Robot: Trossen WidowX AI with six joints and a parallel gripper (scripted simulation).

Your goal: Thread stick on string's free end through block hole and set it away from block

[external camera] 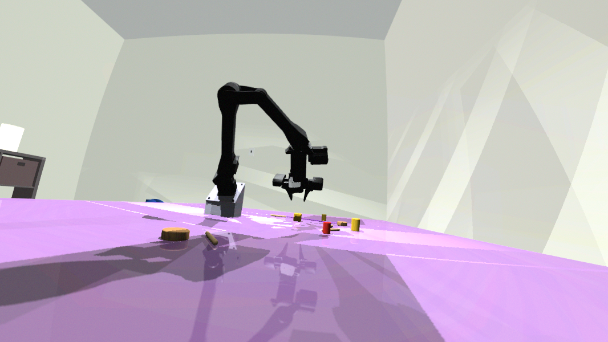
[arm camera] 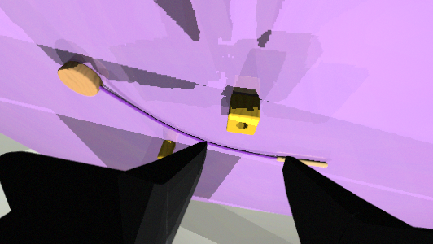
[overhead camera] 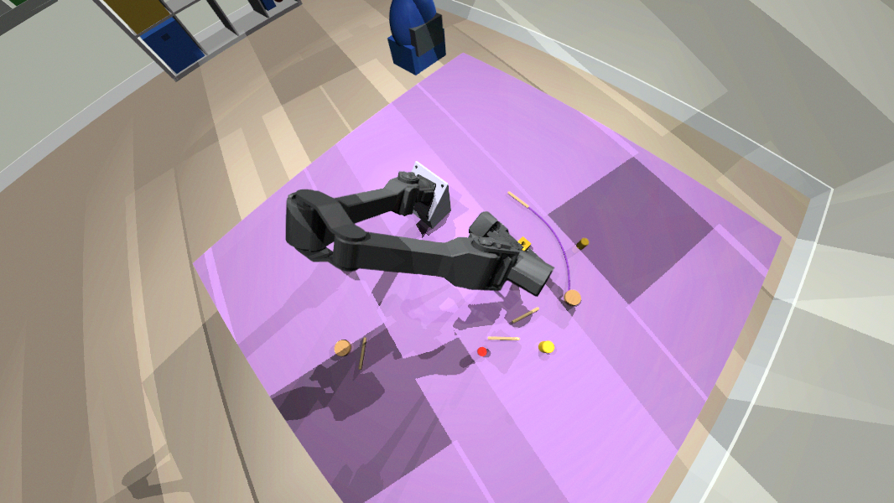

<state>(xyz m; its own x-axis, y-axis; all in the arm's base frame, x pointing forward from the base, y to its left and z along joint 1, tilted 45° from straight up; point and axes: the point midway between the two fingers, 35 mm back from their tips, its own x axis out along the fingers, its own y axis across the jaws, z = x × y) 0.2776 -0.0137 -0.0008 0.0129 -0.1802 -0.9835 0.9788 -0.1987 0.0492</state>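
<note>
The yellow wooden block lies 70 mm below my gripper tip, 40 mm to the left of it and 10 mm ahead of it. Also, from my gripper tip: thin stick: 170 mm to the left, 80 mm below, 70 mm behind; red piece: 240 mm to the right, 70 mm below, 70 mm ahead.
</note>
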